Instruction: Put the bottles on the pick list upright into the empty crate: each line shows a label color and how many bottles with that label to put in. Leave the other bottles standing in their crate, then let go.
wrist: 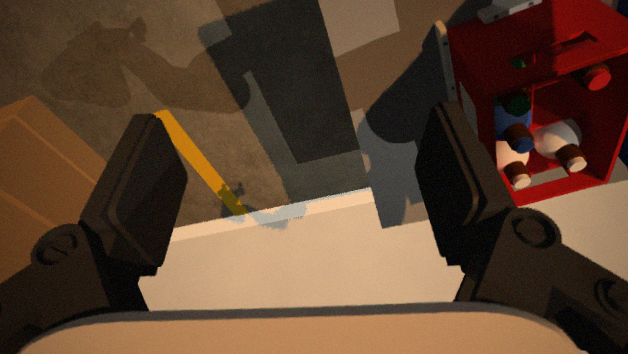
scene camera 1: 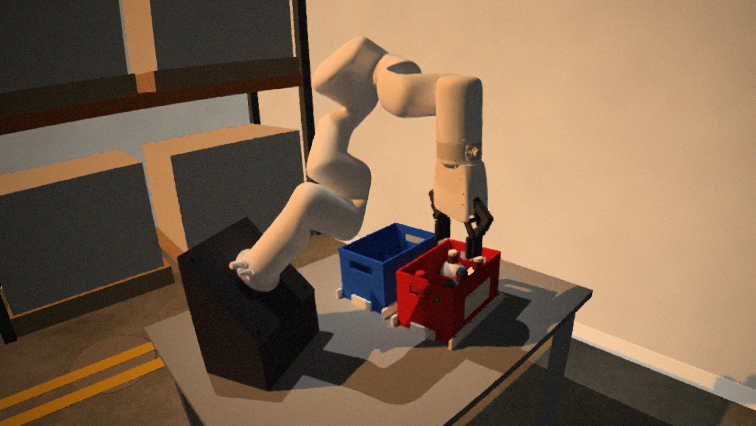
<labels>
my gripper: wrist; scene camera 1
same spot on my gripper: (wrist: 510,256) = (scene camera 1: 437,214)
</labels>
